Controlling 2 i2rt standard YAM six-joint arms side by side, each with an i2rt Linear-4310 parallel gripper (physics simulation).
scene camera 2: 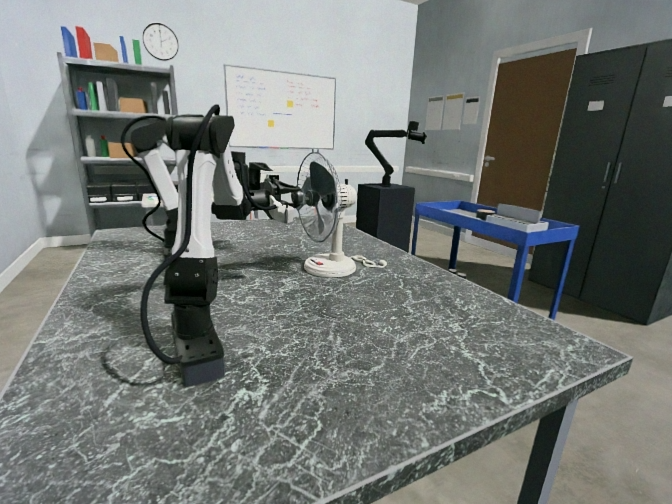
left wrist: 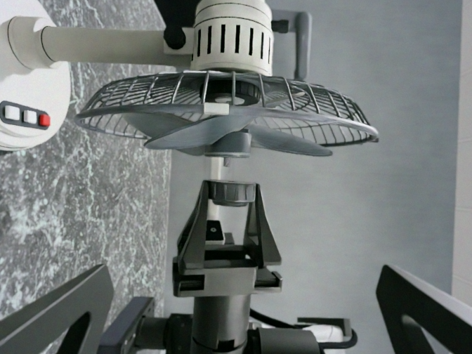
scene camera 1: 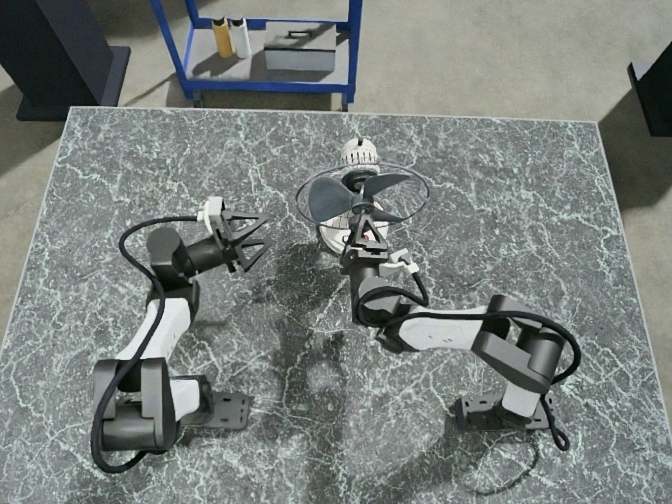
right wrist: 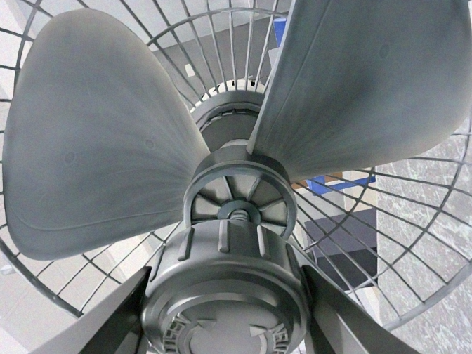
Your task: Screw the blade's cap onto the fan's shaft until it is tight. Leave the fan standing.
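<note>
The white fan stands upright on its base, with the grey blade on it inside the open guard. The tip of the shaft pokes out of the blade's hub. My right gripper is shut on the dark ribbed cap. The cap is in front of the shaft; the left wrist view shows a small gap between them. My left gripper is open and empty, left of the fan.
The wire guard rings the blade, close ahead of my right gripper. The fan's cord lies behind its base. A blue cart stands beyond the table's far edge.
</note>
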